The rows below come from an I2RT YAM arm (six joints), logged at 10 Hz.
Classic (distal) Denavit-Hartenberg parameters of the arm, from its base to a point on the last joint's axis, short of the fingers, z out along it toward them. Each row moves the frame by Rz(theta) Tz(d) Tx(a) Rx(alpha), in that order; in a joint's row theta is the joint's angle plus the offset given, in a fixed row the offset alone. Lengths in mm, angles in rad.
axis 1: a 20, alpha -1.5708, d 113.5, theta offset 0
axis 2: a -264, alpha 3.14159, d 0, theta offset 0
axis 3: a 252.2, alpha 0, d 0, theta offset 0.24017
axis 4: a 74, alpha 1.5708, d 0, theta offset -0.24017
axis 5: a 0, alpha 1.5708, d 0, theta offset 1.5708
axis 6: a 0, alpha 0, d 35.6, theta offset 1.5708
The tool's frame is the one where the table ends.
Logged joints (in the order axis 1, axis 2, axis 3, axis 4, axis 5, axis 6), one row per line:
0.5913, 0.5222, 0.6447, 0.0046, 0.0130, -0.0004
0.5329, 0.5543, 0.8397, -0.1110, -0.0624, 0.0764
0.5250, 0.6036, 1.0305, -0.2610, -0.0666, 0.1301
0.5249, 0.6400, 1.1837, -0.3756, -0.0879, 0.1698
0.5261, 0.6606, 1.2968, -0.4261, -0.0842, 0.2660
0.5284, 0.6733, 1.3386, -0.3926, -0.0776, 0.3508
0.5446, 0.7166, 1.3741, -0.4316, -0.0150, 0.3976
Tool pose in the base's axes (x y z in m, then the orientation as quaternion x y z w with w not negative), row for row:
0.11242, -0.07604, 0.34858, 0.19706, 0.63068, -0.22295, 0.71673
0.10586, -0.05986, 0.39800, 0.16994, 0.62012, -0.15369, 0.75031
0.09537, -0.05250, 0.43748, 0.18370, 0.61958, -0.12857, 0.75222
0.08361, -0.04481, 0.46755, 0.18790, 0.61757, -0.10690, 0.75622
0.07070, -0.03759, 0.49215, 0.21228, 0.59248, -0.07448, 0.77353
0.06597, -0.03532, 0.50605, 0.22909, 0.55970, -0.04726, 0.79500
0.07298, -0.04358, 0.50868, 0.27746, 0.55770, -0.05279, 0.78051
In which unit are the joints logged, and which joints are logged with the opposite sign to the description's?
The joints are logged in radians. Opposite sign: axis 1.
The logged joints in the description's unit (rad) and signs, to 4 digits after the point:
-0.5913, 0.5222, 0.6447, 0.0046, 0.0130, -0.0004
-0.5329, 0.5543, 0.8397, -0.1110, -0.0624, 0.0764
-0.5250, 0.6036, 1.0305, -0.2610, -0.0666, 0.1301
-0.5249, 0.6400, 1.1837, -0.3756, -0.0879, 0.1698
-0.5261, 0.6606, 1.2968, -0.4261, -0.0842, 0.2660
-0.5284, 0.6733, 1.3386, -0.3926, -0.0776, 0.3508
-0.5446, 0.7166, 1.3741, -0.4316, -0.0150, 0.3976

